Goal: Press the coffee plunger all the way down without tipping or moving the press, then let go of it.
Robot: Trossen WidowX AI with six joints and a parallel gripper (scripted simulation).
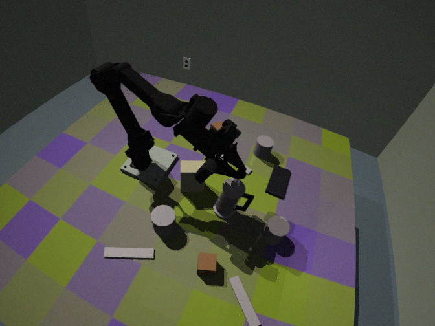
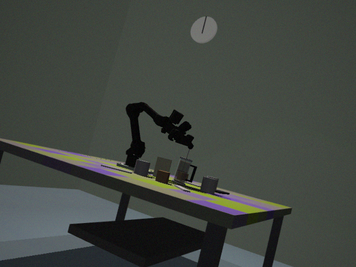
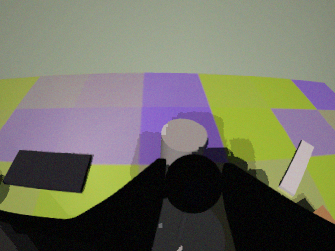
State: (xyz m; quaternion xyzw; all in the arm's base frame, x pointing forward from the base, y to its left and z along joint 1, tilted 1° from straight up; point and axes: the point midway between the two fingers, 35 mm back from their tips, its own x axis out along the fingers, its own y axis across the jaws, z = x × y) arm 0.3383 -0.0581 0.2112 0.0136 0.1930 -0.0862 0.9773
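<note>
The coffee press lies 10 cm below my gripper tip. The rest, counted from my gripper tip: dark flat slab: 14 cm ahead, 20 cm to the left, 20 cm below; cream box: 16 cm behind, 5 cm to the left, 15 cm below.
</note>
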